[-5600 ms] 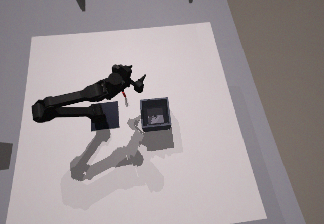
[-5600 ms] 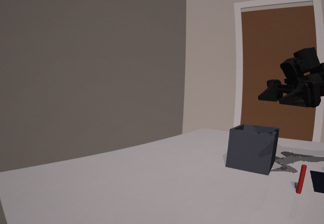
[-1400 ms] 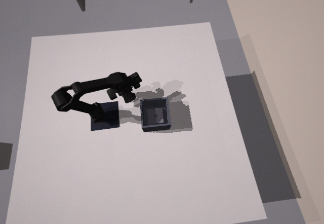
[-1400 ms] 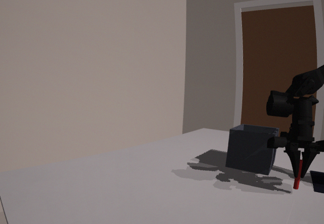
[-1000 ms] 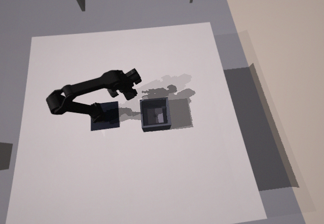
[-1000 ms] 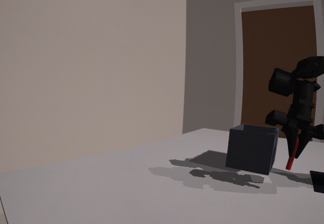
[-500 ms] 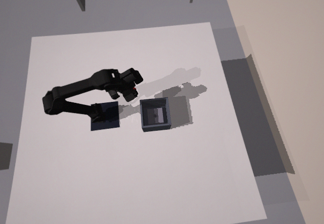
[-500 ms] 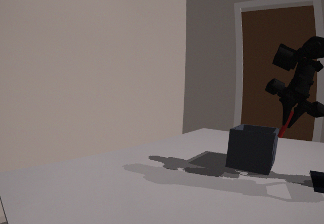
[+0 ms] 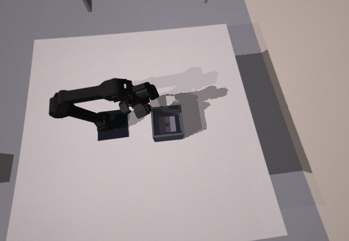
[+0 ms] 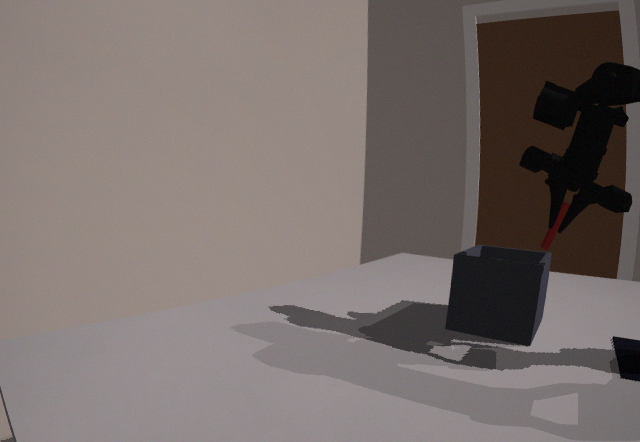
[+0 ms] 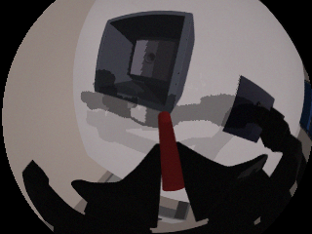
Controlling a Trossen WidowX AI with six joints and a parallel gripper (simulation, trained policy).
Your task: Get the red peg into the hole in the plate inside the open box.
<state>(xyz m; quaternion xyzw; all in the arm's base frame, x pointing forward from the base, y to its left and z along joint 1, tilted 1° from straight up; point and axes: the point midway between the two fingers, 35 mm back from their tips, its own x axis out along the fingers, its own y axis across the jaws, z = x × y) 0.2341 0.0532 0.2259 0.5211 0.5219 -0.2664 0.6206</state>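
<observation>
Right now the plate is 10 cm ahead of my gripper tip, 8 cm to the right of it and 15 cm below it. Round my gripper tip: red peg (1 cm to the right, 1 cm above).
</observation>
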